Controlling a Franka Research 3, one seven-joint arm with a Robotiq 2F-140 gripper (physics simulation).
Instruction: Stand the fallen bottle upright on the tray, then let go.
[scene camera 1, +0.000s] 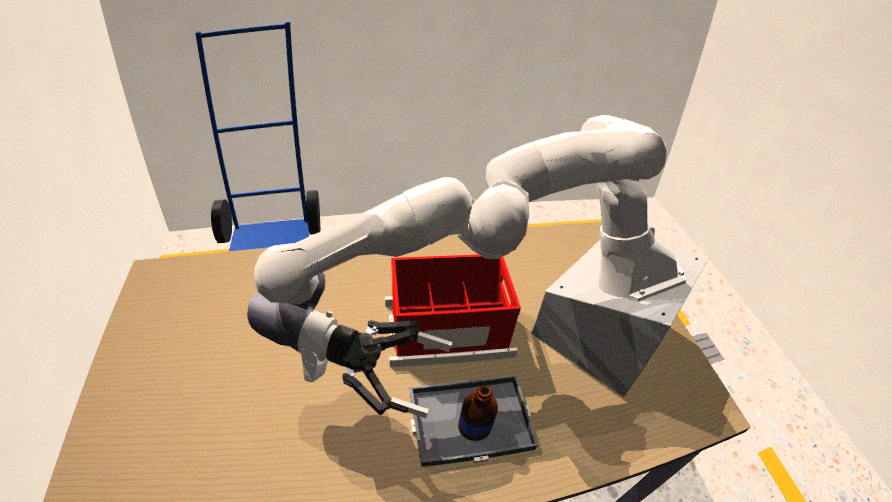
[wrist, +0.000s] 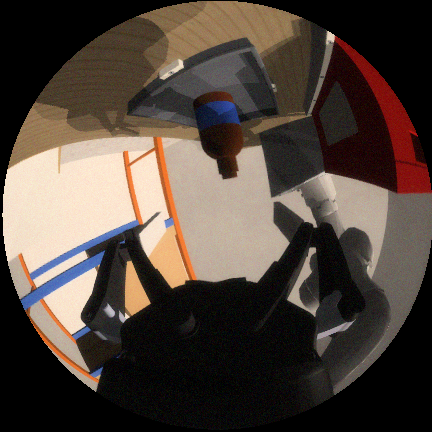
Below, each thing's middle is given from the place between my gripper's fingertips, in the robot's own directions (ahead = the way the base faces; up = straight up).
I see the brown bottle (scene camera 1: 479, 409) 12 cm below my hand and 9 cm behind it. Also, from my hand: pale rail (scene camera 1: 448, 358): 19 cm below, 18 cm to the right, 6 cm behind.
